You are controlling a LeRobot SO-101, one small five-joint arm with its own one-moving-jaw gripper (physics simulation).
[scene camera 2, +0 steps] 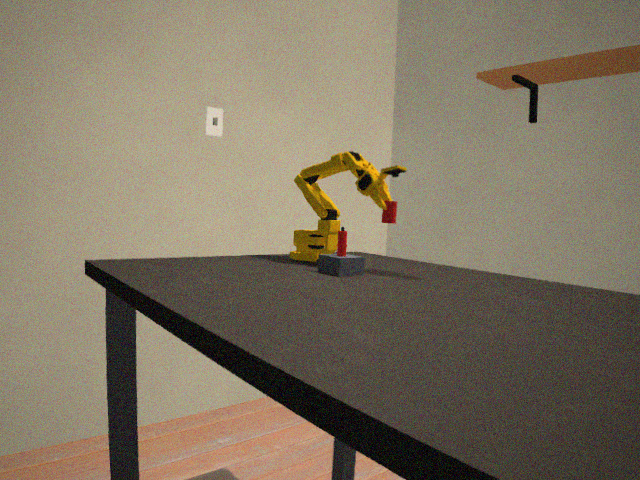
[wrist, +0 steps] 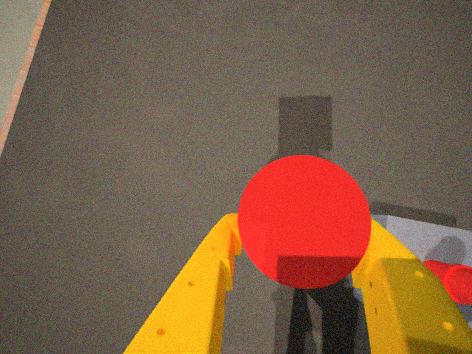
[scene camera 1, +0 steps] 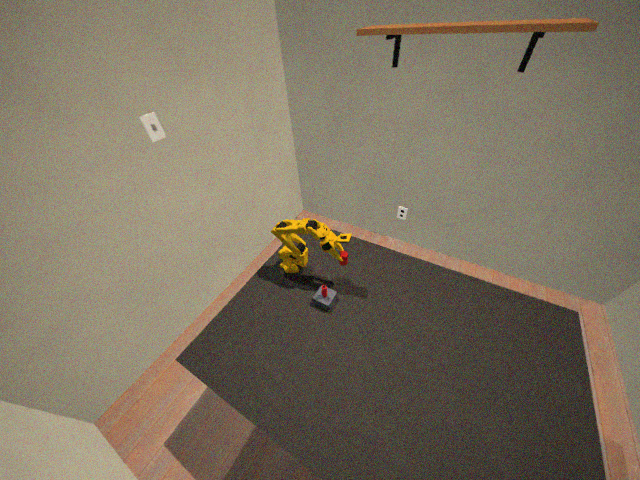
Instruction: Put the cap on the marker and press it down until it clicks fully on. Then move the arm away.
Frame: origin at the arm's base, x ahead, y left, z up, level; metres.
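Where they show: hand at its tool point: (scene camera 2: pixel 391 208) (wrist: pixel 241 228) (scene camera 1: pixel 343 253); arm's base at its link origin: (scene camera 2: pixel 317 260) (scene camera 1: pixel 297 265).
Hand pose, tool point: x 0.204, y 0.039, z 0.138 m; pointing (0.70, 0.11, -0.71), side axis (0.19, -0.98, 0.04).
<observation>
Each offset is from my tool point to the centre of the thing. Level surfaces: height alone.
The red cap {dz -0.008, dx +0.006, dy -0.014 m} (scene camera 1: pixel 343 258) (scene camera 2: pixel 389 212) (wrist: pixel 304 220) is a cylinder held upright in the air, with its round top facing the wrist camera. My gripper (scene camera 1: pixel 342 258) (scene camera 2: pixel 387 206) (wrist: pixel 304 235) is shut on it, one jaw pressing on each side. The red marker {dz -0.072, dx -0.012, dy -0.132 m} (scene camera 1: pixel 324 291) (scene camera 2: pixel 341 242) (wrist: pixel 459 284) stands upright in its block, with a dark tip on top in scene camera 2. The cap hangs higher than the marker and off to its side, apart from it. In the wrist view the marker is at the right edge, partly hidden by the right jaw.
The grey block {dz -0.120, dx -0.012, dy -0.132 m} (scene camera 1: pixel 323 304) (scene camera 2: pixel 340 267) (wrist: pixel 420 234) holding the marker rests on the dark table {dz -0.138 m} (scene camera 1: pixel 413 361) (scene camera 2: pixel 465 330) (wrist: pixel 150 125), near the arm's base. A wooden shelf (scene camera 1: pixel 475 26) (scene camera 2: pixel 568 65) is on the wall, high above the table.
</observation>
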